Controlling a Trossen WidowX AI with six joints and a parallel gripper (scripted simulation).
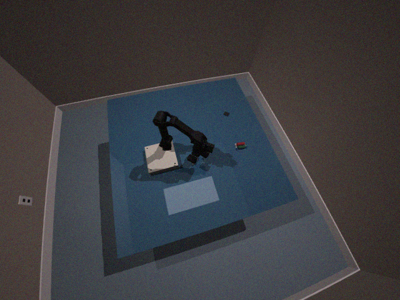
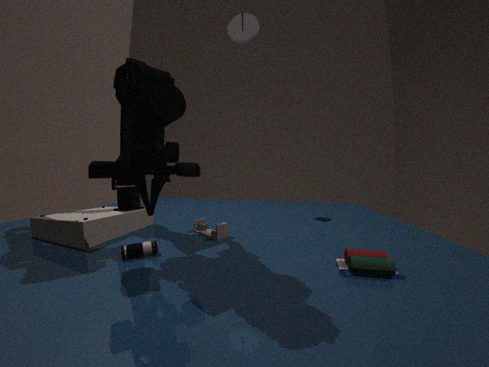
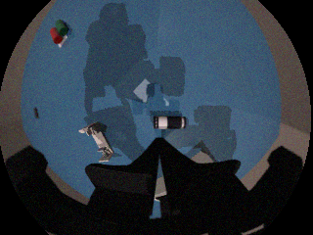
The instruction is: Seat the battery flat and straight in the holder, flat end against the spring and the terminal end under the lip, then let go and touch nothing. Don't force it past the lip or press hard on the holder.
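Now: gripper tip 60 mm above the battery, 20 mm to the left of it and 10 mm past it. Also, from my gripper tip: black object (410 mm to the left, 330 mm ahead, 80 mm below); card (380 mm ahead, 70 mm to the left, 70 mm below).
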